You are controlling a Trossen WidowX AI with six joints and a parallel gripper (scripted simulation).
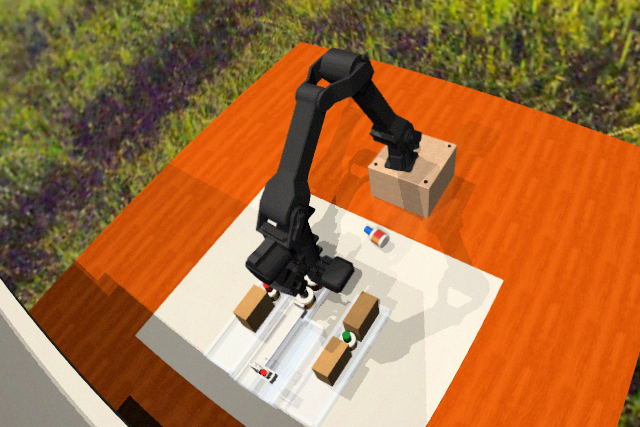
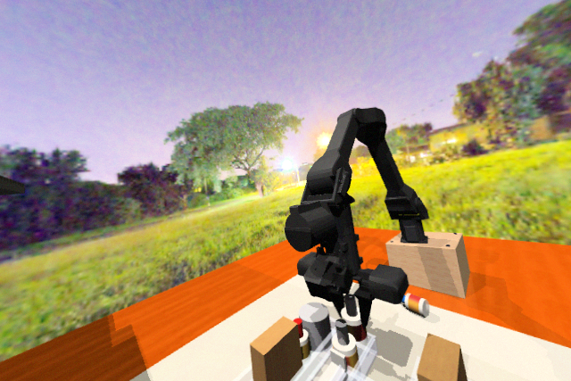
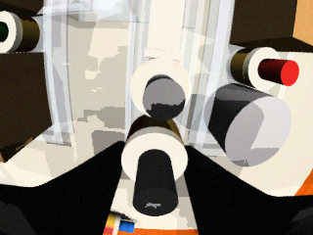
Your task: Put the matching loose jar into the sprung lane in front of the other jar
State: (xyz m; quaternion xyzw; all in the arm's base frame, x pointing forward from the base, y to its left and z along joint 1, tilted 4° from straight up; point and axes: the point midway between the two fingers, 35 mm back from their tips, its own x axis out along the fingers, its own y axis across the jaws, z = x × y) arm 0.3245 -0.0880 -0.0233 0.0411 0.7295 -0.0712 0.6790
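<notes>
Right now my gripper tip is 8 cm to the left of the grey cylinder and 3 cm above it. Round my gripper tip: clear lane tray (15 cm ahead, 4 cm below); then red mark (22 cm ahead, 1 cm above).
</notes>
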